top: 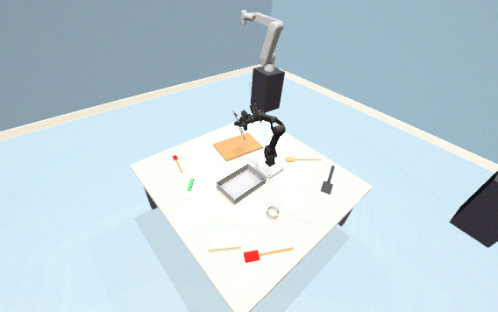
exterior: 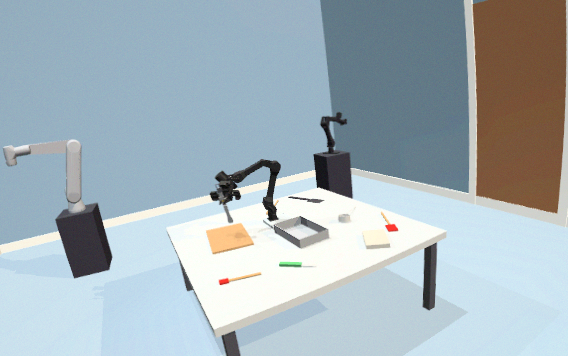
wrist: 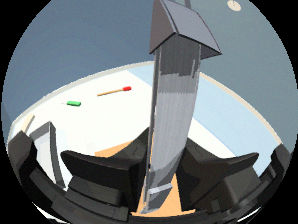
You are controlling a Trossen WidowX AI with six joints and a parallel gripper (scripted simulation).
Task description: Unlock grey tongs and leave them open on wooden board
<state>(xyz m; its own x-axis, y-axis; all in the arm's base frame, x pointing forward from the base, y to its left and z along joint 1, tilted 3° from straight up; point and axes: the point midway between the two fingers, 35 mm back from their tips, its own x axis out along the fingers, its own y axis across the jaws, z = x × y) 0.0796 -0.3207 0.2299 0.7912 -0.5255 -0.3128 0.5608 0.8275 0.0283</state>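
My gripper tip is now 23 cm above the wooden board, 4 cm past it and 1 cm to the right of it. Round my gripper tip: roasting tin 39 cm to the left, 21 cm below, 20 cm ahead; black spatula 72 cm to the left, 38 cm behind, 23 cm below; green-handled tool 52 cm ahead, 23 cm to the left, 23 cm below.
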